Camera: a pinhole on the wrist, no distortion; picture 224 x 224 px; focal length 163.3 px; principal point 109.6 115.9 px. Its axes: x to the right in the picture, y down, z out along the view. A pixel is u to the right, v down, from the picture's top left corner.
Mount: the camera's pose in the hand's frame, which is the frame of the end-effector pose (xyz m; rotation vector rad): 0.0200 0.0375 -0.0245 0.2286 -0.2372 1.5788
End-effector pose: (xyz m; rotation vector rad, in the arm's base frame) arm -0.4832 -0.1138 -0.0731 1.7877 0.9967 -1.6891
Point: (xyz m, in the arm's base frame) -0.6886 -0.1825 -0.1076
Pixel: 55.2 111.6
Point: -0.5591 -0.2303 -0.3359
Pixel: outside the picture
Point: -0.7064 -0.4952 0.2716
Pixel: outside the picture
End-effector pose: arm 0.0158 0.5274 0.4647 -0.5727 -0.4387 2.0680
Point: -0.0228 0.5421 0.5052
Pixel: 81.4 113.2
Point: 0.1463 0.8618 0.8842
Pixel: outside the picture
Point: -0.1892 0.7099 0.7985
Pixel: 93.6 56.2
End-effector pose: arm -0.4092 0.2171 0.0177 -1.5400 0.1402 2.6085
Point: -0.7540 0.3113 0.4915
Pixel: 139.4 192.2
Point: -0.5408 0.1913 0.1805
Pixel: 169.9 196.0
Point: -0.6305 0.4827 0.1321
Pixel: 36.9 117.7
